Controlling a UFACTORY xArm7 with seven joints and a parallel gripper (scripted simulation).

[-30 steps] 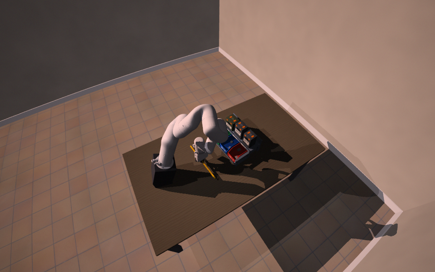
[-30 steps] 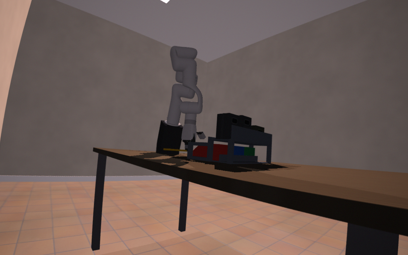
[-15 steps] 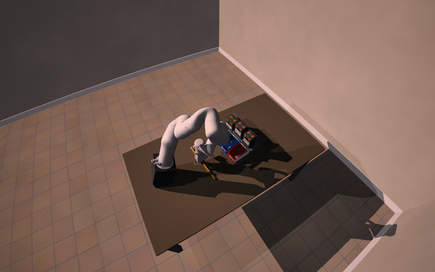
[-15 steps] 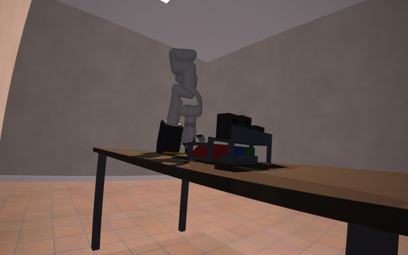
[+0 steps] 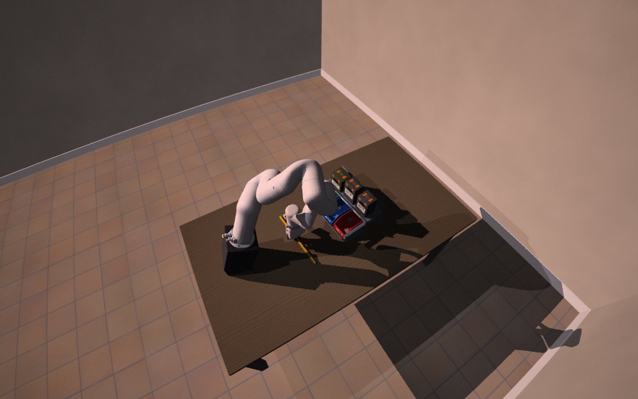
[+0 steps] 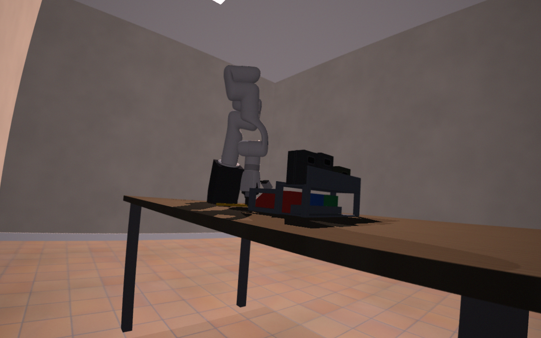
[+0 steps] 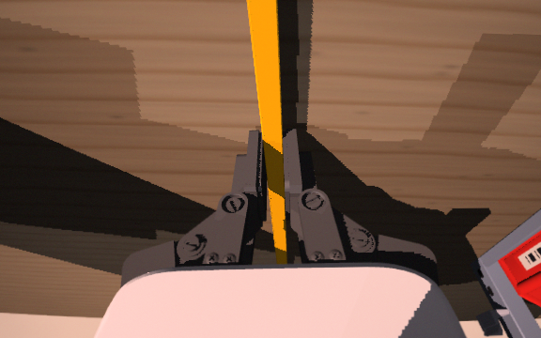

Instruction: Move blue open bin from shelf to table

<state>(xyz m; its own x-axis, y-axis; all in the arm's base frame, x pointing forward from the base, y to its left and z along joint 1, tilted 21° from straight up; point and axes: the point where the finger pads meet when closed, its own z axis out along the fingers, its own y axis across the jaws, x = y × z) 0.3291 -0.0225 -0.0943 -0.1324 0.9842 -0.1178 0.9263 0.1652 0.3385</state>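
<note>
Now: the thin yellow bar 2 cm below my hand. From my hand the other things lie so: red bin 32 cm ahead, 7 cm to the right, 2 cm above; then blue open bin 30 cm ahead, 4 cm to the left, 2 cm above; then green bin 29 cm ahead, 15 cm to the left, 2 cm above.
</note>
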